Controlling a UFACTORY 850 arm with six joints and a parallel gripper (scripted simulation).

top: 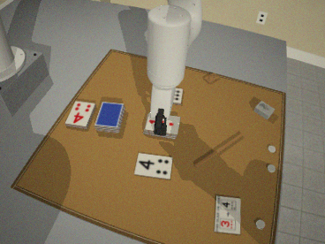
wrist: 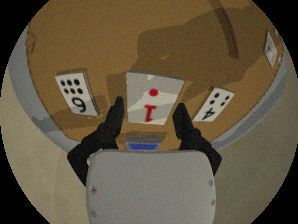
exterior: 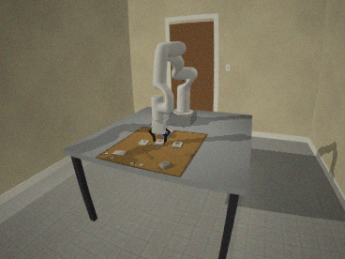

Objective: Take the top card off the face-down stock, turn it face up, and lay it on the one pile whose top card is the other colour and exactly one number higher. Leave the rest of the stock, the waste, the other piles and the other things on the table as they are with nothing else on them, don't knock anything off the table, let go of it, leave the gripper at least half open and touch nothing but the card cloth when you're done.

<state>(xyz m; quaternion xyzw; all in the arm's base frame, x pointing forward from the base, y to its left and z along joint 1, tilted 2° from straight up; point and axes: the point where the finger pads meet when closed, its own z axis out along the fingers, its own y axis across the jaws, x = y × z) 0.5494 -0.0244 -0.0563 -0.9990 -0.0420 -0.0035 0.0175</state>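
My gripper is now 40 mm above the brown card cloth, 20 mm to the left of it and 20 mm short of it. Round my hand: small grey block 290 mm ahead, 140 mm to the left, 10 mm below; thin stick 170 mm ahead, 40 mm to the right, 30 mm below; rule card 210 mm to the right, 210 mm ahead, 30 mm below.
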